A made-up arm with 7 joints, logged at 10 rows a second.
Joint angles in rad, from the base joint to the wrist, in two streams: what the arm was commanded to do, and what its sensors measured. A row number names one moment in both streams.
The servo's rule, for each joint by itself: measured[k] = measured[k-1] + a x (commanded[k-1-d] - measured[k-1]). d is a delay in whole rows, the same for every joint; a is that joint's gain. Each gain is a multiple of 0.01, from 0.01 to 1. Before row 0 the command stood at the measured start. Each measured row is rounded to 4 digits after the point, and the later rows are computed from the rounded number. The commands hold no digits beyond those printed.
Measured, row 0: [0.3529 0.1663 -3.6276 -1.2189 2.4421 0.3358 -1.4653]
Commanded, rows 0 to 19: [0.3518 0.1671 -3.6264 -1.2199 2.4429 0.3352 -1.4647]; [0.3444 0.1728 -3.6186 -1.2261 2.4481 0.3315 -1.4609]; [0.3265 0.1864 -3.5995 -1.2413 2.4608 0.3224 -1.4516]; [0.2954 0.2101 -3.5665 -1.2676 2.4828 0.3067 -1.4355]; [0.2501 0.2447 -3.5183 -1.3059 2.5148 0.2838 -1.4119]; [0.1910 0.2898 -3.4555 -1.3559 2.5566 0.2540 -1.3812]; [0.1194 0.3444 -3.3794 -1.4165 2.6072 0.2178 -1.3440]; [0.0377 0.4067 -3.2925 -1.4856 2.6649 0.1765 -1.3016]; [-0.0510 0.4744 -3.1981 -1.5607 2.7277 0.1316 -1.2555]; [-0.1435 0.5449 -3.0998 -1.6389 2.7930 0.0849 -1.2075]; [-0.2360 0.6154 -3.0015 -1.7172 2.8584 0.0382 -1.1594]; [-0.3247 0.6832 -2.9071 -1.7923 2.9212 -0.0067 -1.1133]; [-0.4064 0.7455 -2.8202 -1.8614 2.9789 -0.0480 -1.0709]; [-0.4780 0.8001 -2.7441 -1.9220 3.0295 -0.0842 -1.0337]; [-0.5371 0.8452 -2.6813 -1.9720 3.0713 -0.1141 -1.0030]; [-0.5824 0.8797 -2.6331 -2.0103 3.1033 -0.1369 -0.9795]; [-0.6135 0.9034 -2.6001 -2.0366 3.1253 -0.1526 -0.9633]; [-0.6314 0.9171 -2.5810 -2.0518 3.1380 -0.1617 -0.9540]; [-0.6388 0.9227 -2.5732 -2.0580 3.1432 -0.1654 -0.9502]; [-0.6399 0.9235 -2.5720 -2.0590 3.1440 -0.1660 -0.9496]
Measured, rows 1 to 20: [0.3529 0.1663 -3.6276 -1.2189 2.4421 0.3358 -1.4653]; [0.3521 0.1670 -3.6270 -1.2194 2.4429 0.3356 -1.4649]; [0.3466 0.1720 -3.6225 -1.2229 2.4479 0.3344 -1.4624]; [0.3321 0.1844 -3.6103 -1.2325 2.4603 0.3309 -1.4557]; [0.3057 0.2065 -3.5871 -1.2508 2.4819 0.3239 -1.4432]; [0.2657 0.2394 -3.5506 -1.2795 2.5135 0.3123 -1.4238]; [0.2119 0.2827 -3.5002 -1.3192 2.5549 0.2954 -1.3974]; [0.1453 0.3358 -3.4362 -1.3698 2.6051 0.2729 -1.3643]; [0.0678 0.3968 -3.3600 -1.4300 2.6625 0.2449 -1.3254]; [-0.0177 0.4635 -3.2742 -1.4980 2.7251 0.2120 -1.2821]; [-0.1083 0.5335 -3.1818 -1.5713 2.7903 0.1751 -1.2358]; [-0.2002 0.6039 -3.0862 -1.6472 2.8557 0.1354 -1.1884]; [-0.2898 0.6721 -2.9913 -1.7227 2.9186 0.0942 -1.1418]; [-0.3738 0.7352 -2.9006 -1.7948 2.9765 0.0530 -1.0978]; [-0.4488 0.7910 -2.8177 -1.8609 3.0274 0.0132 -1.0581]; [-0.5124 0.8376 -2.7454 -1.9187 3.0695 -0.0237 -1.0239]; [-0.5628 0.8738 -2.6859 -1.9663 3.1019 -0.0565 -0.9964]; [-0.5993 0.8993 -2.6404 -2.0029 3.1244 -0.0844 -0.9759]; [-0.6224 0.9146 -2.6089 -2.0283 3.1375 -0.1068 -0.9623]; [-0.6342 0.9216 -2.5900 -2.0437 3.1430 -0.1238 -0.9548]
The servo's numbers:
d 1
a 0.72 0.86 0.53 0.52 0.96 0.29 0.62

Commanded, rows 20 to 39: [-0.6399 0.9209 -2.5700 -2.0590 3.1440 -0.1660 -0.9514]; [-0.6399 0.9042 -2.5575 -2.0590 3.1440 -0.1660 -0.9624]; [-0.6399 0.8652 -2.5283 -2.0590 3.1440 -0.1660 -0.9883]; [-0.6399 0.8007 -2.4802 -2.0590 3.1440 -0.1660 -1.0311]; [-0.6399 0.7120 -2.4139 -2.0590 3.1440 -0.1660 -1.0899]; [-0.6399 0.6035 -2.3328 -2.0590 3.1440 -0.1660 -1.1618]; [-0.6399 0.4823 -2.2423 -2.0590 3.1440 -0.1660 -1.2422]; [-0.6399 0.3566 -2.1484 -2.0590 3.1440 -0.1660 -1.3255]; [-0.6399 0.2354 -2.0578 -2.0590 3.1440 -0.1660 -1.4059]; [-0.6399 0.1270 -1.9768 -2.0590 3.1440 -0.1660 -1.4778]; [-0.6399 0.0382 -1.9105 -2.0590 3.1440 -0.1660 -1.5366]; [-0.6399 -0.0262 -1.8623 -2.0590 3.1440 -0.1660 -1.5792]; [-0.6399 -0.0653 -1.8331 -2.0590 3.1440 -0.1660 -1.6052]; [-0.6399 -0.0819 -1.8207 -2.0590 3.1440 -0.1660 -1.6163]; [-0.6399 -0.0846 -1.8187 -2.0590 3.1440 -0.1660 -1.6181]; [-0.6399 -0.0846 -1.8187 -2.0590 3.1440 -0.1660 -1.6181]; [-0.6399 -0.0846 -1.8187 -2.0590 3.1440 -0.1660 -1.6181]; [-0.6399 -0.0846 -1.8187 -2.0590 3.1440 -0.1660 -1.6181]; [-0.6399 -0.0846 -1.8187 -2.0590 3.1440 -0.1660 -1.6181]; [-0.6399 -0.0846 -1.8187 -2.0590 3.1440 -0.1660 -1.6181]
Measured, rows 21 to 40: [-0.6383 0.9232 -2.5805 -2.0517 3.1440 -0.1360 -0.9516]; [-0.6395 0.9212 -2.5749 -2.0555 3.1440 -0.1447 -0.9515]; [-0.6398 0.9066 -2.5657 -2.0573 3.1440 -0.1509 -0.9583]; [-0.6399 0.8710 -2.5459 -2.0582 3.1440 -0.1553 -0.9769]; [-0.6399 0.8105 -2.5111 -2.0586 3.1440 -0.1584 -1.0105]; [-0.6399 0.7258 -2.4596 -2.0588 3.1440 -0.1606 -1.0597]; [-0.6399 0.6206 -2.3924 -2.0589 3.1440 -0.1622 -1.1230]; [-0.6399 0.5017 -2.3128 -2.0590 3.1440 -0.1633 -1.1969]; [-0.6399 0.3769 -2.2257 -2.0590 3.1440 -0.1641 -1.2766]; [-0.6399 0.2552 -2.1367 -2.0590 3.1440 -0.1647 -1.3568]; [-0.6399 0.1449 -2.0520 -2.0590 3.1440 -0.1651 -1.4318]; [-0.6399 0.0531 -1.9770 -2.0590 3.1440 -0.1654 -1.4968]; [-0.6399 -0.0151 -1.9162 -2.0590 3.1440 -0.1656 -1.5479]; [-0.6399 -0.0583 -1.8722 -2.0590 3.1440 -0.1657 -1.5834]; [-0.6399 -0.0786 -1.8449 -2.0590 3.1440 -0.1658 -1.6038]; [-0.6399 -0.0838 -1.8310 -2.0590 3.1440 -0.1659 -1.6127]; [-0.6399 -0.0845 -1.8245 -2.0590 3.1440 -0.1659 -1.6160]; [-0.6399 -0.0846 -1.8214 -2.0590 3.1440 -0.1659 -1.6173]; [-0.6399 -0.0846 -1.8200 -2.0590 3.1440 -0.1659 -1.6178]; [-0.6399 -0.0846 -1.8193 -2.0590 3.1440 -0.1659 -1.6180]
